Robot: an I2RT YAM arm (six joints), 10 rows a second.
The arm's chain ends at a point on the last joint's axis. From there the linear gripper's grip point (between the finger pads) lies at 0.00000 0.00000 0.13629 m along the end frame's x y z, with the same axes.
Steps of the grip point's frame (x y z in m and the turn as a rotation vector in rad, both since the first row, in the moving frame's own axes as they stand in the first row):
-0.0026 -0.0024 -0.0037 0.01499 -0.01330 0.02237
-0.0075 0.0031 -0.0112 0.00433 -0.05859 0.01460
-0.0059 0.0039 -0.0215 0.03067 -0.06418 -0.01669
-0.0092 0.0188 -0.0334 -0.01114 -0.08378 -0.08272
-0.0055 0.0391 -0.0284 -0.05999 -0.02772 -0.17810
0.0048 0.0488 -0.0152 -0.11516 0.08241 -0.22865
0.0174 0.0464 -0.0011 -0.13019 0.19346 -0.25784
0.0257 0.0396 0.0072 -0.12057 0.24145 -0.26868
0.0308 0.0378 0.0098 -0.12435 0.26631 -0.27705
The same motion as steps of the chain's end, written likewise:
-0.0008 -0.0003 -0.0037 0.01499 -0.01330 0.02237
0.0005 0.0037 -0.0110 0.00433 -0.05859 0.01460
0.0029 0.0080 -0.0212 0.03067 -0.06418 -0.01669
0.0021 0.0168 -0.0329 -0.01114 -0.08378 -0.08272
-0.0025 0.0306 -0.0281 -0.05999 -0.02772 -0.17810
-0.0081 0.0346 -0.0138 -0.11516 0.08241 -0.22865
-0.0107 0.0324 0.0026 -0.13019 0.19346 -0.25784
-0.0086 0.0279 0.0121 -0.12057 0.24145 -0.26868
-0.0068 0.0263 0.0156 -0.12435 0.26631 -0.27705

